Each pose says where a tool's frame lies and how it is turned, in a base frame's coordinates. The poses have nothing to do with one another.
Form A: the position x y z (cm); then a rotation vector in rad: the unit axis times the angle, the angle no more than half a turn.
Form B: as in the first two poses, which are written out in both.
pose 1, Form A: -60.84 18.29 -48.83 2.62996 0.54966 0.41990
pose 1, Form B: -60.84 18.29 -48.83 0.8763 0.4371 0.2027 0.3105 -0.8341 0.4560
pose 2, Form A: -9.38 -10.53 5.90 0.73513 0.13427 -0.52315
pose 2, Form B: -9.38 -10.53 5.90 0.8640 -0.4075 -0.2957 0.4996 0.6204 0.6046
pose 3, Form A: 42.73 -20.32 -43.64 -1.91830 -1.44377 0.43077
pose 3, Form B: 42.73 -20.32 -43.64 0.3272 0.9349 0.1375 0.7067 -0.1456 -0.6924
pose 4, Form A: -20.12 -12.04 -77.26 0.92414 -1.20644 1.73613
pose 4, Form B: -20.12 -12.04 -77.26 -0.4035 0.2073 0.8912 -0.9075 -0.2147 -0.3610
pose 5, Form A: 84.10 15.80 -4.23 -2.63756 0.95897 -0.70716
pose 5, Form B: 84.10 15.80 -4.23 0.6662 -0.6546 0.3574 -0.5349 -0.7533 -0.3826
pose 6, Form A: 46.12 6.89 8.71 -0.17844 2.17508 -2.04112
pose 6, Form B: 46.12 6.89 8.71 -0.9812 -0.1908 -0.0302 0.0180 0.0652 -0.9977
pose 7, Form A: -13.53 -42.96 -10.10 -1.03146 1.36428 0.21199
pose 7, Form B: -13.53 -42.96 -10.10 0.2606 -0.4242 -0.8672 -0.6674 0.5699 -0.4794
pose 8, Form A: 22.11 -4.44 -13.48 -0.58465 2.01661 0.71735
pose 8, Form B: 22.11 -4.44 -13.48 -0.4923 -0.1263 -0.8612 -0.6418 0.7210 0.2611
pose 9, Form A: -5.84 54.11 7.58 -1.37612 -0.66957 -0.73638
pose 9, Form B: -5.84 54.11 7.58 0.6129 -0.0700 0.7871 0.7902 0.0480 -0.6110
